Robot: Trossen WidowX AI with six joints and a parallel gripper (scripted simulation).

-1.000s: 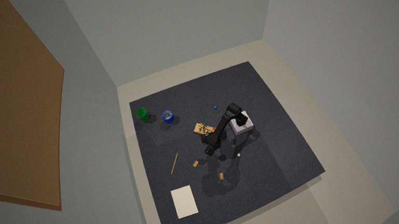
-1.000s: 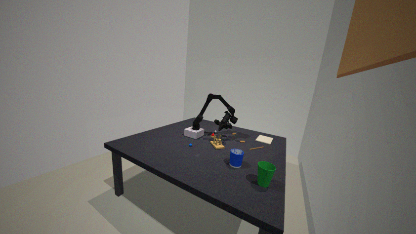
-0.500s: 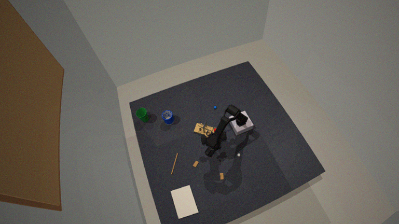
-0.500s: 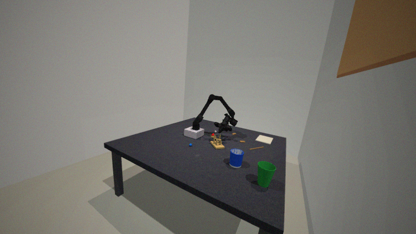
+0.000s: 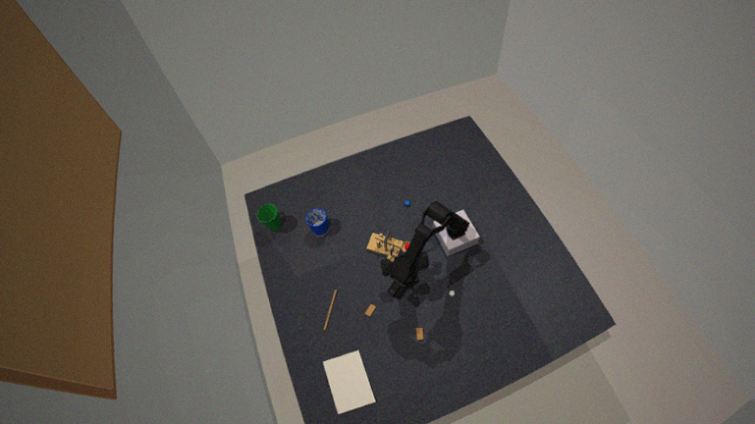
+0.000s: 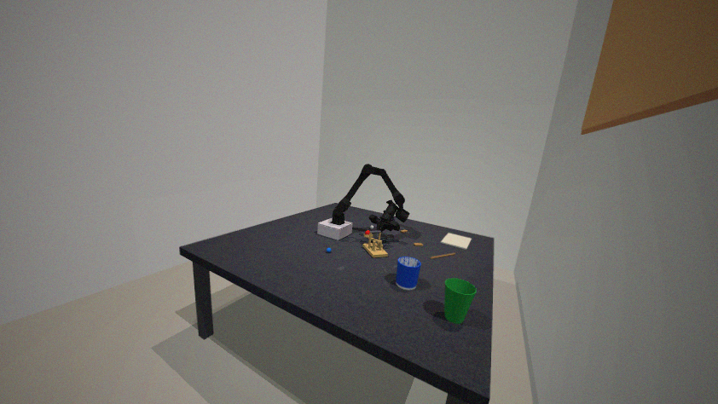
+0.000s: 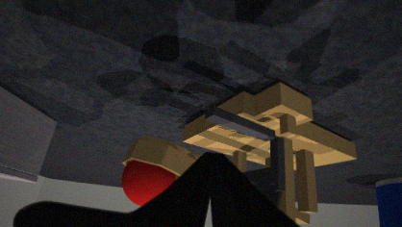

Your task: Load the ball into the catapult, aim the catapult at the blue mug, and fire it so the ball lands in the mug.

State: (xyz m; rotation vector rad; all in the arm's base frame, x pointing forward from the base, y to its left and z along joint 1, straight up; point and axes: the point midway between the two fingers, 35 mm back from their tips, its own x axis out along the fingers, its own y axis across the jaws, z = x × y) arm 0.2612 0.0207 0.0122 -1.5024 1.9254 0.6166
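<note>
Right now my gripper tip is 4 cm past the red ball, 3 cm to the left of it and 1 cm below it. Round my gripper tip: wooden catapult (1 cm ahead, 6 cm to the right); then white ball (12 cm behind, 22 cm to the left, 4 cm below); then blue ball (15 cm behind, 25 cm to the right, 4 cm below).
</note>
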